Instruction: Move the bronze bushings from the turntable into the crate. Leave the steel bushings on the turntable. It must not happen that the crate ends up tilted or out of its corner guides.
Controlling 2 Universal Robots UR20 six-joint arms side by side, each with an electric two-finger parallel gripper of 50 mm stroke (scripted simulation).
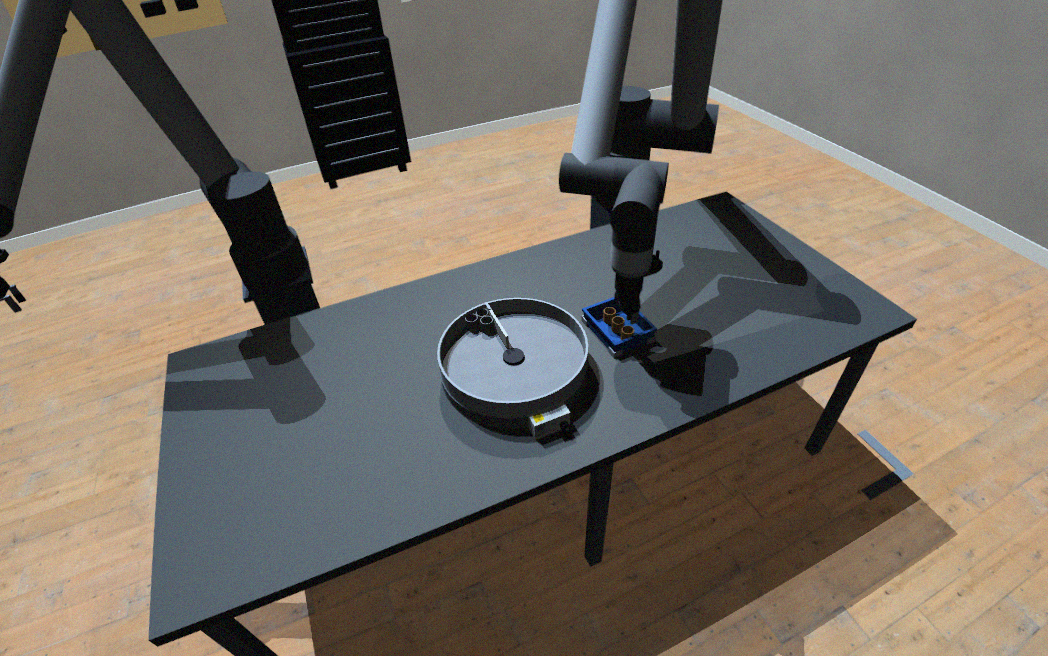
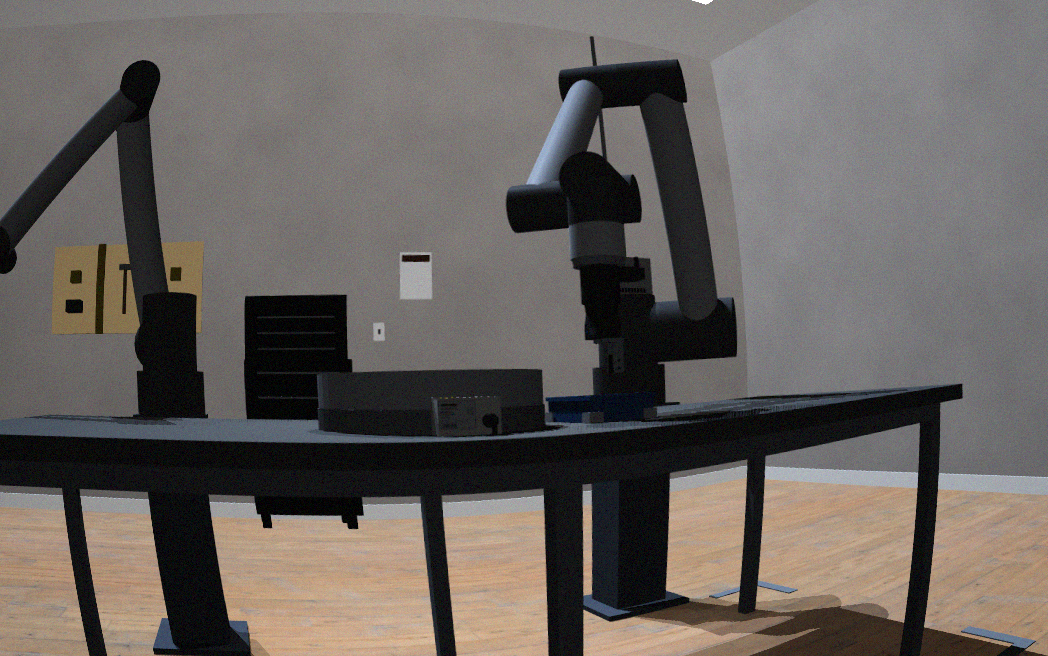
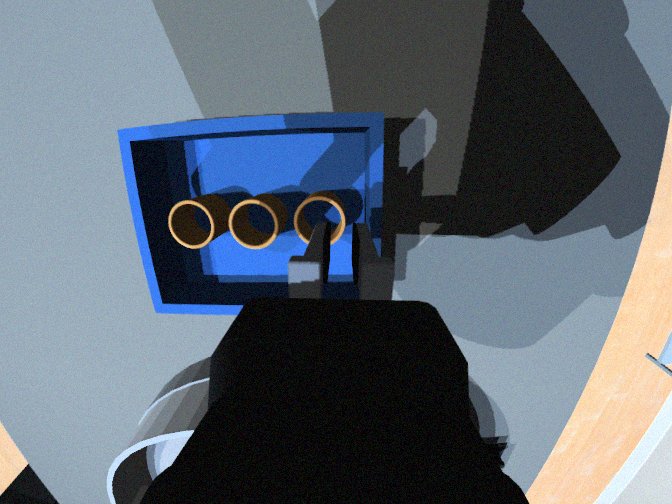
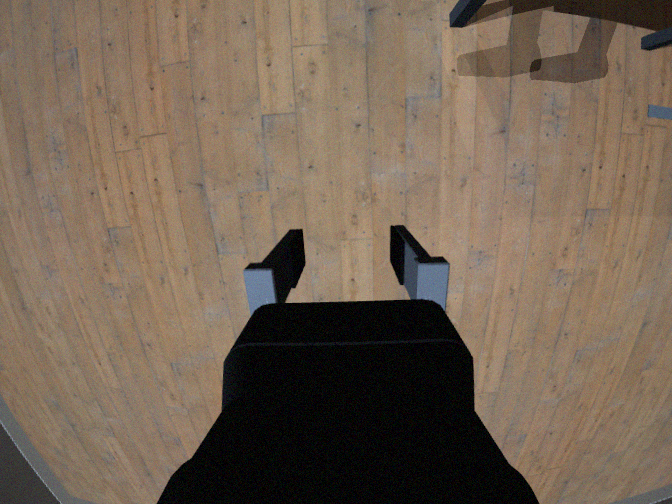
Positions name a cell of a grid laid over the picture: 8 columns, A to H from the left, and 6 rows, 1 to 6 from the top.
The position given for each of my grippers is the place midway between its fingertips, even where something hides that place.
my left gripper: image 1 E3; image 2 E4; image 3 E3; not seen in image 4 (out of frame)
blue crate: image 1 E3; image 2 E4; image 3 D2; not seen in image 4 (out of frame)
